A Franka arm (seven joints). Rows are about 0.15 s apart.
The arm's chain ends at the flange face. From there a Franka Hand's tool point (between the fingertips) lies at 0.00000 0.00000 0.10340 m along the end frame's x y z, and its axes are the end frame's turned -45 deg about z.
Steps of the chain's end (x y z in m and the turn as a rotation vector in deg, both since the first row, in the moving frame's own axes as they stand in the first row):
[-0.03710, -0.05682, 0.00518, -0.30, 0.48, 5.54]
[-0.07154, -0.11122, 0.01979, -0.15, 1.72, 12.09]
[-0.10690, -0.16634, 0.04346, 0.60, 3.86, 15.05]
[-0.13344, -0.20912, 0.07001, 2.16, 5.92, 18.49]
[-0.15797, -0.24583, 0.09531, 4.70, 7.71, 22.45]
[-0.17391, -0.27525, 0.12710, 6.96, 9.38, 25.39]
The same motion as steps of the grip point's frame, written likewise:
[0.01413, -0.06541, 0.00517, -0.55, 0.13, 5.54]
[0.02980, -0.12665, 0.01974, -1.32, 1.11, 12.09]
[0.04711, -0.18836, 0.04322, -2.31, 3.15, 15.05]
[0.06286, -0.23587, 0.06939, -2.66, 5.71, 18.49]
[0.07675, -0.27875, 0.09404, -2.13, 8.78, 22.45]
[0.09102, -0.31011, 0.12499, -1.71, 11.55, 25.39]

